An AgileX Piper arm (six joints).
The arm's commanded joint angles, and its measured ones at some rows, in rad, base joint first. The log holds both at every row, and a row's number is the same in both.
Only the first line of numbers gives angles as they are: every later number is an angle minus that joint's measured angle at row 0.
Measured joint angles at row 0:
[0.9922 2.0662 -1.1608 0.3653 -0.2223 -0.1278]
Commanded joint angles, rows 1 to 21:
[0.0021 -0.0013 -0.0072 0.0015 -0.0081 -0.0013]
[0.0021 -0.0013 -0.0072 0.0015 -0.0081 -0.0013]
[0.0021 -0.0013 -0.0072 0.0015 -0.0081 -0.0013]
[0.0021 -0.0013 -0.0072 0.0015 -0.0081 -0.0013]
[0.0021 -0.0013 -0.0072 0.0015 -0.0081 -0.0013]
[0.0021 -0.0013 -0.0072 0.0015 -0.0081 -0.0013]
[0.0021 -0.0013 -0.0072 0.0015 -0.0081 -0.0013]
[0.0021 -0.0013 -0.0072 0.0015 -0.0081 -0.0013]
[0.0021 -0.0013 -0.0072 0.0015 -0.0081 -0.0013]
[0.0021 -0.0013 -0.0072 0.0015 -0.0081 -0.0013]
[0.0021 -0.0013 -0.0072 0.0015 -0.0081 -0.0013]
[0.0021 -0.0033 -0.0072 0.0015 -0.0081 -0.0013]
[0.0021 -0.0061 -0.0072 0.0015 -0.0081 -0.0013]
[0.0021 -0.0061 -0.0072 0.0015 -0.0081 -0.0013]
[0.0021 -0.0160 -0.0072 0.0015 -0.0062 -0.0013]
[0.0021 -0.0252 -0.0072 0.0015 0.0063 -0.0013]
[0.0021 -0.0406 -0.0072 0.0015 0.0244 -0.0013]
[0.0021 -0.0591 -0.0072 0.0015 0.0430 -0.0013]
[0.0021 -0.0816 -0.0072 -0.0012 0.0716 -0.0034]
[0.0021 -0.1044 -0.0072 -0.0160 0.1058 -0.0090]
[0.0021 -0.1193 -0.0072 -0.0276 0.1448 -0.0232]
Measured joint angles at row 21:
[0.0000 -0.0399 0.0000 0.0041 0.0520 0.0000]
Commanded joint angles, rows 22 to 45:
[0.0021 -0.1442 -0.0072 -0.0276 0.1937 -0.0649]
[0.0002 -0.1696 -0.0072 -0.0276 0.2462 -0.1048]
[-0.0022 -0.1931 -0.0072 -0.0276 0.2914 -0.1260]
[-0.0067 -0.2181 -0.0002 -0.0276 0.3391 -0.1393]
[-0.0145 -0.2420 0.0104 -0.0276 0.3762 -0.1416]
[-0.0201 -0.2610 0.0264 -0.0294 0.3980 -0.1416]
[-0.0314 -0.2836 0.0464 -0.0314 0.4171 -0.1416]
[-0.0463 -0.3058 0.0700 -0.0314 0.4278 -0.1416]
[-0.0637 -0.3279 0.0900 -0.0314 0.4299 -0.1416]
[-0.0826 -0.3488 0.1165 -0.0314 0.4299 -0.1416]
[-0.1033 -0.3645 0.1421 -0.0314 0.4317 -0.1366]
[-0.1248 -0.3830 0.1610 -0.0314 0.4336 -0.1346]
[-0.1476 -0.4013 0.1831 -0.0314 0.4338 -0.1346]
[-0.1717 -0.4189 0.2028 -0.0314 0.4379 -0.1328]
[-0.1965 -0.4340 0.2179 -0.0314 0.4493 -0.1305]
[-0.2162 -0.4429 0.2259 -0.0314 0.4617 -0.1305]
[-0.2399 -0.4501 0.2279 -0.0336 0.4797 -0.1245]
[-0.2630 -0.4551 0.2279 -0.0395 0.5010 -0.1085]
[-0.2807 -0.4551 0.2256 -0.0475 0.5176 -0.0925]
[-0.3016 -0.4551 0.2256 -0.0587 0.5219 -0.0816]
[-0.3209 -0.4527 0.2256 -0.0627 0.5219 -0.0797]
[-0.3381 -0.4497 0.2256 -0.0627 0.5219 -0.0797]
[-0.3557 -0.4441 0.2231 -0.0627 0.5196 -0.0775]
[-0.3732 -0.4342 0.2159 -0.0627 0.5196 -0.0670]
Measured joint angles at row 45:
[-0.3106 -0.4448 0.2212 -0.0490 0.5111 -0.0900]
